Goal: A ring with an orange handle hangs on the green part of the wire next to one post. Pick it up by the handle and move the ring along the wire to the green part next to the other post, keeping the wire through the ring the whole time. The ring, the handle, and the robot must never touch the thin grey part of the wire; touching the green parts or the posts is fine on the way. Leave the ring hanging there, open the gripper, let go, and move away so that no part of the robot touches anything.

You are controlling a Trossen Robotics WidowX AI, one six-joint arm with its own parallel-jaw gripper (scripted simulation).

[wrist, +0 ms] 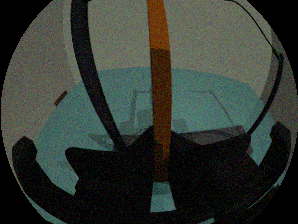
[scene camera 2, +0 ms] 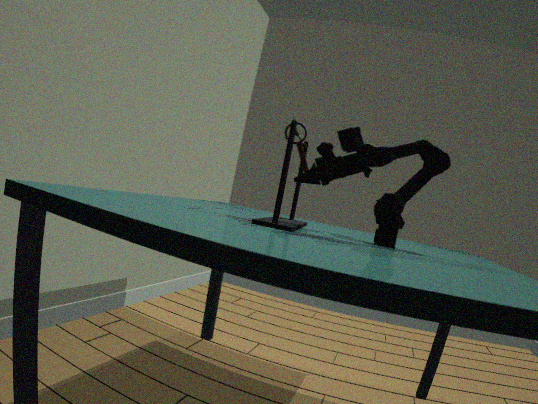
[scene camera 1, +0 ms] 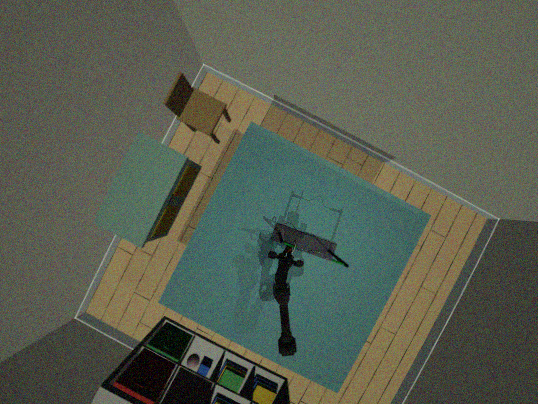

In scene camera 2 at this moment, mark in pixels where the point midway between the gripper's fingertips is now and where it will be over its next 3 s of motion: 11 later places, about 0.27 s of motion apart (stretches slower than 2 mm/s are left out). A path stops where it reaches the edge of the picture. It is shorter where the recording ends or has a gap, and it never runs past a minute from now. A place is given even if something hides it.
The gripper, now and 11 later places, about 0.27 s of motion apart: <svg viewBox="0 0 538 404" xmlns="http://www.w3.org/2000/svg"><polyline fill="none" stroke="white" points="294,180 293,180 292,184 292,187 292,187 295,186 301,184 307,183 309,183 309,182 311,183 323,177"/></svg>
